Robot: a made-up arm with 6 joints. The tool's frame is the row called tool. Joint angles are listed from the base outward. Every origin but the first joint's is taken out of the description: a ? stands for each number. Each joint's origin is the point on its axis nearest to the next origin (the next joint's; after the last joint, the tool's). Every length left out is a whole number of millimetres.
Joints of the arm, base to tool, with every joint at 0 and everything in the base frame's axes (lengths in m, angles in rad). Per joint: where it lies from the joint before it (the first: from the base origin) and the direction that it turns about. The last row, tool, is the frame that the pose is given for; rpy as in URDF.
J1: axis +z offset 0 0 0.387
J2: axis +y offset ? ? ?
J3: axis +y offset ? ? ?
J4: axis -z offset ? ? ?
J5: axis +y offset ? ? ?
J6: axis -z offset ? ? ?
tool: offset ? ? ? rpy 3.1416 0 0
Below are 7 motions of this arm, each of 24 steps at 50 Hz.
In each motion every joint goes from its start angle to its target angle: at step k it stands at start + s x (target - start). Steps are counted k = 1, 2, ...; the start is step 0. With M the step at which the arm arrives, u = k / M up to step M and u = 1 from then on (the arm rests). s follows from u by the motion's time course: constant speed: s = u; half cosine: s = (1 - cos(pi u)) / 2; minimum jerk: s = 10 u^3 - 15 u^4 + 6 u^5.
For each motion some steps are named. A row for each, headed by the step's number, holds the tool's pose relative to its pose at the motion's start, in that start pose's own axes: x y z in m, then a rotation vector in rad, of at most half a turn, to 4 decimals.
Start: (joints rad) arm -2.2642 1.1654 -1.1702 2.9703 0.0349 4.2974
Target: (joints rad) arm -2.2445 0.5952 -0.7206 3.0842 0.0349 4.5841
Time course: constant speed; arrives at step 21
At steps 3, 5, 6, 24:
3: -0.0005 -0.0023 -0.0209 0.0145 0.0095 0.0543
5: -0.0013 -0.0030 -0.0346 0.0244 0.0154 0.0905
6: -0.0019 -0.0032 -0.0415 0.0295 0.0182 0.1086
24: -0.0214 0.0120 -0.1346 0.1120 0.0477 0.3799

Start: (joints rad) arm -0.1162 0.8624 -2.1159 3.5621 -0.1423 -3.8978
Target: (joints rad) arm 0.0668 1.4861 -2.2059 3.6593 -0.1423 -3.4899
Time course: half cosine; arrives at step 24
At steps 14, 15, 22, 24:
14: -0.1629 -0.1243 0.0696 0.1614 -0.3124 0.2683
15: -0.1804 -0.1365 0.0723 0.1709 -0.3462 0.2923
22: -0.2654 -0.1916 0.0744 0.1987 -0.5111 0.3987
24: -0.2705 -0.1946 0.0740 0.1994 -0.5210 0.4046

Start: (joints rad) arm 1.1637 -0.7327 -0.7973 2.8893 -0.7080 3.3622
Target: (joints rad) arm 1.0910 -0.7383 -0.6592 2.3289 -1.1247 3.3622
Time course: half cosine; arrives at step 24
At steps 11, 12, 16, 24:
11: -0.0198 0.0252 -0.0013 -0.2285 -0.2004 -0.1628
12: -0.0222 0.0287 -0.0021 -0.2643 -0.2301 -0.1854
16: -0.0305 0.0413 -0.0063 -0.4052 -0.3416 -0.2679
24: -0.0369 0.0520 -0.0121 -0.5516 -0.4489 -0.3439

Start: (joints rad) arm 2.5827 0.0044 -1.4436 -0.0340 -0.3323 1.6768
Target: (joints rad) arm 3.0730 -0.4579 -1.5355 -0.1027 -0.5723 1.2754
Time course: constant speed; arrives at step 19
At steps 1, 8, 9, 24:
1: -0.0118 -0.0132 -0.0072 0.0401 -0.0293 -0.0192
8: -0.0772 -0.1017 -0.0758 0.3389 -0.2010 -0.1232
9: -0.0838 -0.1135 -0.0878 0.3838 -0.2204 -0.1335
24: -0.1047 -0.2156 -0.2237 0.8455 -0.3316 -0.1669

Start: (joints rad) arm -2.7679 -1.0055 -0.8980 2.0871 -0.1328 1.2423
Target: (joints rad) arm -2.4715 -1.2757 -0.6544 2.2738 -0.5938 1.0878
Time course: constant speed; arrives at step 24
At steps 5, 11, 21, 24:
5: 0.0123 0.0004 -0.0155 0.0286 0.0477 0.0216
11: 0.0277 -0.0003 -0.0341 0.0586 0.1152 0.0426
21: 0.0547 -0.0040 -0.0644 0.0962 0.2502 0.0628
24: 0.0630 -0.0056 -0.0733 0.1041 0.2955 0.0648

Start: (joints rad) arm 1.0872 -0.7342 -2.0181 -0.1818 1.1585 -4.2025
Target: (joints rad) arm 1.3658 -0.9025 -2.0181 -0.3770 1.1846 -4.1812
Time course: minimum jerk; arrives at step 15
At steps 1, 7, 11, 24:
1: 0.0001 0.0000 -0.0002 0.0003 -0.0004 -0.0001
7: 0.0172 -0.0054 -0.0388 0.0427 -0.0660 -0.0018
11: 0.0445 -0.0119 -0.0731 0.0855 -0.1298 0.0112
24: 0.0537 -0.0138 -0.0815 0.0971 -0.1468 0.0174

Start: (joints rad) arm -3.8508 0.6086 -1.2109 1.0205 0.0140 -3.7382
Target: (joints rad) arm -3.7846 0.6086 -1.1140 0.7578 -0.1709 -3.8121
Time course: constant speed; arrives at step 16
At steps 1, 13, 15, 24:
1: 0.0016 0.0012 0.0001 0.0069 -0.0030 -0.0244
13: 0.0219 0.0172 0.0007 0.0696 -0.0465 -0.3211
15: 0.0254 0.0201 0.0006 0.0762 -0.0553 -0.3709
24: 0.0272 0.0217 0.0006 0.0792 -0.0598 -0.3959

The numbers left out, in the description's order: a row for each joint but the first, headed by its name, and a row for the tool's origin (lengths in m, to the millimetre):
J2: 0 0 0
J3: 0.048 0 0.256
J4: 0.069 0 -0.305
J5: 0 0 0
J6: 0.05 0 -0.064
tool: 0 0 0

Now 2 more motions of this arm.
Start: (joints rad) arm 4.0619 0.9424 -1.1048 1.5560 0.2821 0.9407
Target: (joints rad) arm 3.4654 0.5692 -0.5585 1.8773 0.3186 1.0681
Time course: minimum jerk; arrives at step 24
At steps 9, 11, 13, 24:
9: 0.0577 -0.0122 -0.0374 0.0266 -0.0132 0.2891
11: 0.0884 -0.0120 -0.0564 0.0406 -0.0231 0.4436
13: 0.1199 -0.0070 -0.0753 0.0553 -0.0354 0.6070
24: 0.1953 0.0295 -0.1195 0.0940 -0.0785 1.0502

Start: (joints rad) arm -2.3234 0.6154 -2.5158 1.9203 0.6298 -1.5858
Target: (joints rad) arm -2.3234 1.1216 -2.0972 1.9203 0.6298 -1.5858
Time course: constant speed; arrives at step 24
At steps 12, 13, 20, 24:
12: -0.2284 0.0695 -0.0406 -0.1531 -0.3534 0.2559
13: -0.2471 0.0726 -0.0475 -0.1658 -0.3829 0.2772
20: -0.3719 0.0819 -0.1094 -0.2551 -0.5890 0.4265
24: -0.4368 0.0775 -0.1542 -0.3061 -0.7069 0.5118

